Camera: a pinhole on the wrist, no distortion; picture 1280 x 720 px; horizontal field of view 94.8 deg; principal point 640.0 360.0 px. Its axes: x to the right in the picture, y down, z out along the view. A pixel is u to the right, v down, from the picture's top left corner.
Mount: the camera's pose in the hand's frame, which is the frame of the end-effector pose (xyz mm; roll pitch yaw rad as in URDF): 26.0 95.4 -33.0 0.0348 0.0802 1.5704
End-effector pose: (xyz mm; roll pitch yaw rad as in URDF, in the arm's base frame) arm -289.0 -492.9 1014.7 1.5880 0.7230 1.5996
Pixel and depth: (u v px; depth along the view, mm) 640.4 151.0 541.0
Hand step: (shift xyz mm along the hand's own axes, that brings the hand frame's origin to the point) 236.9 138.5 499.2
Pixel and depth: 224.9 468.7 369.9
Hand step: -29.5 -134.8 358.8
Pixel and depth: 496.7 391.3 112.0
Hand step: 23.9 77.2 81.0
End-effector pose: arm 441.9 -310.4 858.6 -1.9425 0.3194 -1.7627
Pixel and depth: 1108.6 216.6 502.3
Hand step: 166.0 533.9 431.1
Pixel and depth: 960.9 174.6 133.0
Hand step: 72.5 178.2 92.2
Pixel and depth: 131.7 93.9 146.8
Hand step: 97.4 -19.4 121.1
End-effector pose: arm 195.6 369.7 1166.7 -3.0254 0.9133 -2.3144
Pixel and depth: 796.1 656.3 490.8
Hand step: -203.8 265.2 454.1
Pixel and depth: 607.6 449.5 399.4
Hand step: -20.8 105.6 368.7
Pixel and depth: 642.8 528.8 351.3
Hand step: -62.5 125.5 320.3
